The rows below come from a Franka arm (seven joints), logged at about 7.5 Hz.
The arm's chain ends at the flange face. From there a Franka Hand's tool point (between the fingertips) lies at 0.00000 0.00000 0.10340 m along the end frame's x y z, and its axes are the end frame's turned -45 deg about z.
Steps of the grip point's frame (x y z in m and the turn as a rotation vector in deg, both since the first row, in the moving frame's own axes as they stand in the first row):
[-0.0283, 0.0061, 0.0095, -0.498, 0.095, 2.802]
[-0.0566, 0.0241, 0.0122, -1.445, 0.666, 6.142]
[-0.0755, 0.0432, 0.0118, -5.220, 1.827, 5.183]
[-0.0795, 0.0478, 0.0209, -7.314, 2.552, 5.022]
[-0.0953, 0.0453, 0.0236, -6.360, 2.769, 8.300]
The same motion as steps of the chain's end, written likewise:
[-0.0164, 0.0238, 0.0095, -0.285, 0.419, 2.802]
[-0.0256, 0.0559, 0.0122, -0.551, 1.493, 6.142]
[-0.0316, 0.0792, 0.0123, -2.399, 4.983, 5.183]
[-0.0347, 0.0834, 0.0218, -3.367, 6.976, 5.022]
[-0.0466, 0.0940, 0.0244, -2.539, 6.455, 8.300]

